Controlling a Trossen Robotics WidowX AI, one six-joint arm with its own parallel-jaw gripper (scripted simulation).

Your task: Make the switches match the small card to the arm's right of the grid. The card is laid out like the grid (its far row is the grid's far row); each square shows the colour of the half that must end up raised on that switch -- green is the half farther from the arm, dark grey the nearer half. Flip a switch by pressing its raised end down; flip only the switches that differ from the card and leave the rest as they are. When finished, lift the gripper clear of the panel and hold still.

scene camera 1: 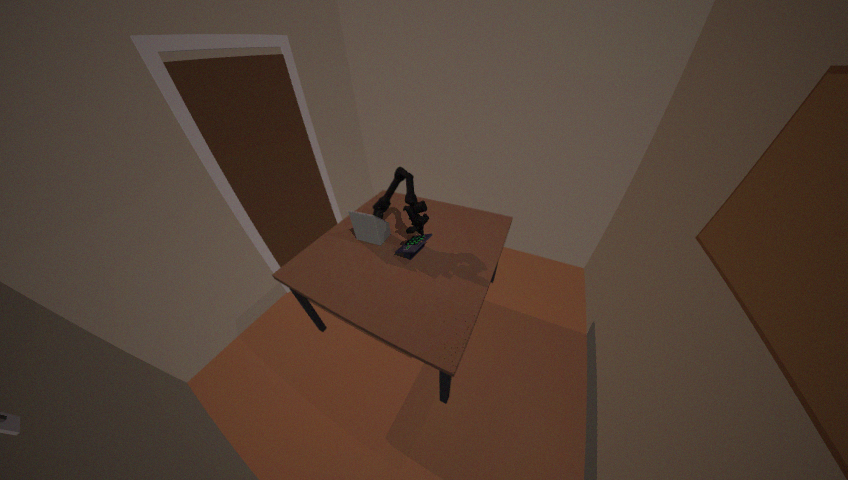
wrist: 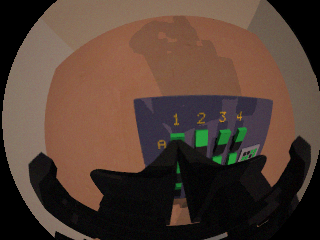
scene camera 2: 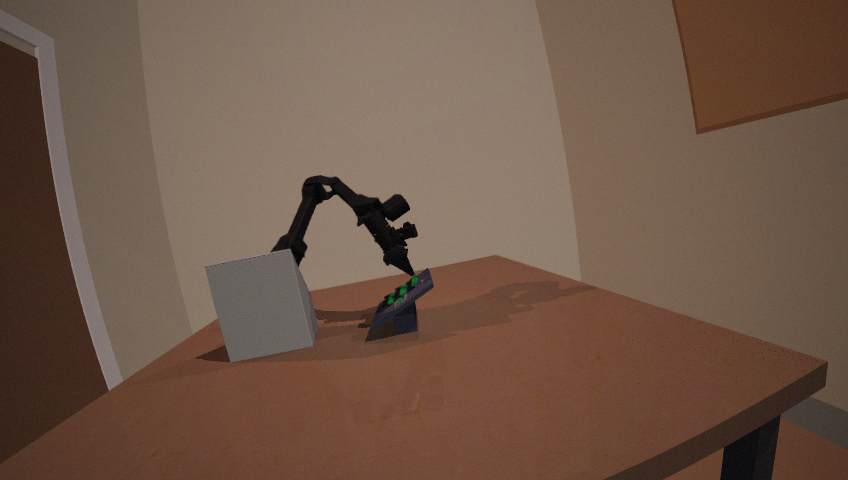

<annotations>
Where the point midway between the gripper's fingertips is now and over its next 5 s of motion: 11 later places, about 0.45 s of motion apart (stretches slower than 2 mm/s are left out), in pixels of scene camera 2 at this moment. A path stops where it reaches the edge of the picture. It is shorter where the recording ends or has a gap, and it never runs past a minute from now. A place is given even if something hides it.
My gripper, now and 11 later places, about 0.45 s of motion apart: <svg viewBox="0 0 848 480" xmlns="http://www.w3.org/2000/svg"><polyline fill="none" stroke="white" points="413,275 413,275 414,276 412,274 391,265 392,278 394,284 396,287 397,287 397,288 397,288 387,275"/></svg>
</annotations>
